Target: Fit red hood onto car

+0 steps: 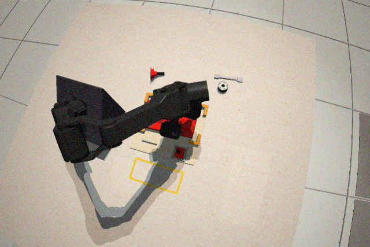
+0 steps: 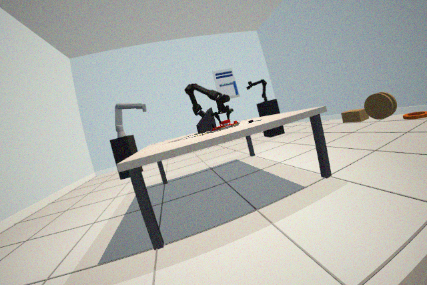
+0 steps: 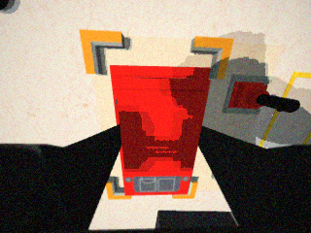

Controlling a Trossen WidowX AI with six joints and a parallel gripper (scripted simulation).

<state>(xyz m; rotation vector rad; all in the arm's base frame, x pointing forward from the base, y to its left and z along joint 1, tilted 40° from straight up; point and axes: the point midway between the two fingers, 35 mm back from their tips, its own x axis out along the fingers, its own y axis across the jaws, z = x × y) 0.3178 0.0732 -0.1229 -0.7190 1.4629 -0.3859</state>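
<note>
My gripper tip is right at the hood. Round my gripper tip: grey engine block: 30 mm below; grey wrench: 100 mm ahead, 240 mm to the left, 50 mm below.
</note>
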